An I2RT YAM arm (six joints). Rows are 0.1 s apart.
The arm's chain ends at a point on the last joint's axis. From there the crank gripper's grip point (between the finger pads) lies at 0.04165 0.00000 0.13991 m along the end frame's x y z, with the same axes.
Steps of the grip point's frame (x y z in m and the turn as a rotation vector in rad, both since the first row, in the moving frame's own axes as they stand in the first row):
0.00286, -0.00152, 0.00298, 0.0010, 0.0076, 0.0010
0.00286, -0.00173, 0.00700, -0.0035, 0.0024, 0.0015
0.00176, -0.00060, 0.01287, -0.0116, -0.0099, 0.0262
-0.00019, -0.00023, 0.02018, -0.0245, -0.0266, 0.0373
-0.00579, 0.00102, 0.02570, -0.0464, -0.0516, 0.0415
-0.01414, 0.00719, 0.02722, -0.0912, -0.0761, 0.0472
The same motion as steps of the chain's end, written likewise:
0.00180, -0.00142, 0.00330, 0.0010, 0.0076, 0.0010
0.00252, -0.00228, 0.00710, -0.0035, 0.0024, 0.0015
0.00318, -0.00330, 0.01248, -0.0116, -0.0099, 0.0262
0.00364, -0.00515, 0.01918, -0.0245, -0.0266, 0.0373
0.00165, -0.00709, 0.02393, -0.0464, -0.0516, 0.0415
-0.00305, -0.00739, 0.02513, -0.0912, -0.0761, 0.0472

